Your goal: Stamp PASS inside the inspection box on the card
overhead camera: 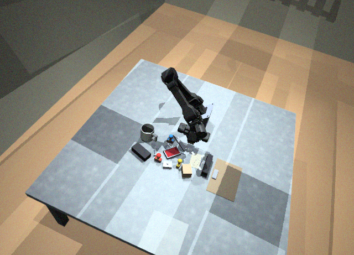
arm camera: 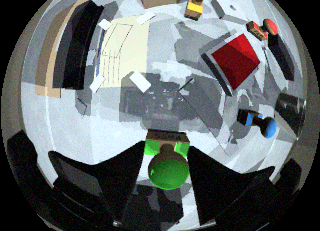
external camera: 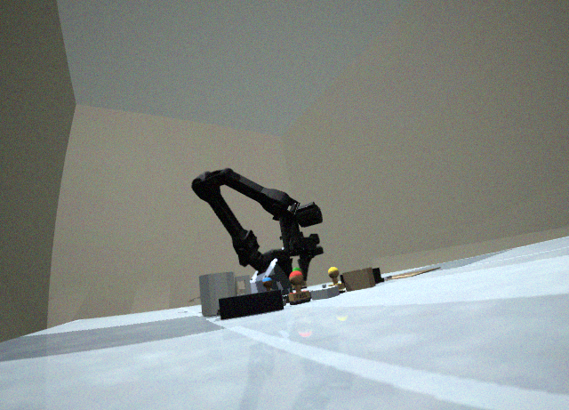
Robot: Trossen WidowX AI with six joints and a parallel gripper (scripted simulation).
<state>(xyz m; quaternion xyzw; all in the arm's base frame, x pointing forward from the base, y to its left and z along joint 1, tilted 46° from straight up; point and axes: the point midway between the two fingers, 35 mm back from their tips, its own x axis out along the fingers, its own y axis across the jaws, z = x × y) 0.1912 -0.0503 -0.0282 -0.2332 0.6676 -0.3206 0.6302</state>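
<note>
The red ink pad lies 100 mm ahead of my gripper tip, 90 mm to the right of it and 40 mm below it. The rest, counted from my gripper tip: blue-knobbed stamp (20 mm ahead, 120 mm to the right, 20 mm below); green-knobbed stamp (right at my gripper tip); cream card (100 mm ahead, 60 mm to the left, 40 mm below).
</note>
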